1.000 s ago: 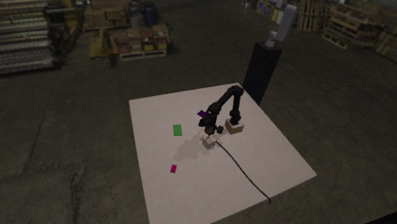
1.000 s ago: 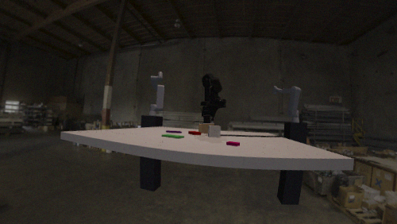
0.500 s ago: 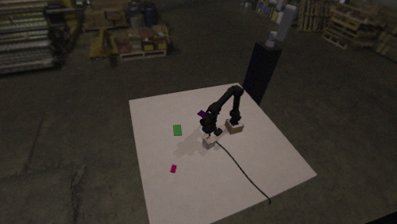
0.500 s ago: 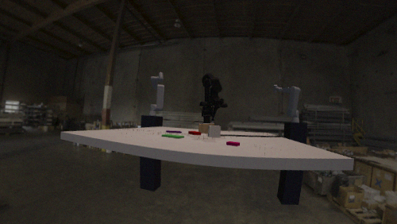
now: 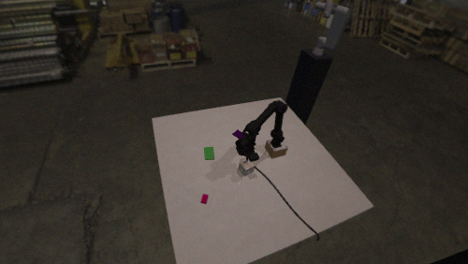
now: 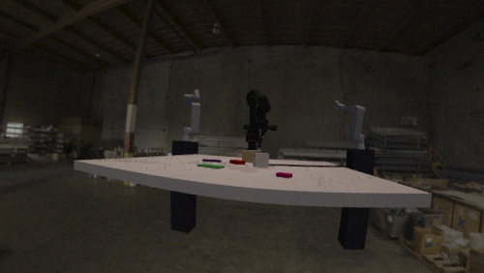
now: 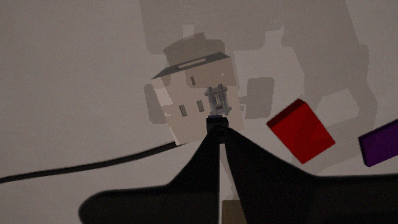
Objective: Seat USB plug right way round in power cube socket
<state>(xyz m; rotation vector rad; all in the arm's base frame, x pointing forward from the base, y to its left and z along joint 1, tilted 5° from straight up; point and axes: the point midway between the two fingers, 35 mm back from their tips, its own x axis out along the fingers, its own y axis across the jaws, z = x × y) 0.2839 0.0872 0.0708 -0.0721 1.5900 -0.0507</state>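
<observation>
Now: the USB plug 20 mm below my gripper tip. Round my gripper tip: green block (210 mm to the right, 200 mm ahead, 130 mm below); red block (140 mm to the right, 130 mm below, 80 mm behind); socket (70 mm below, 10 mm to the right).
</observation>
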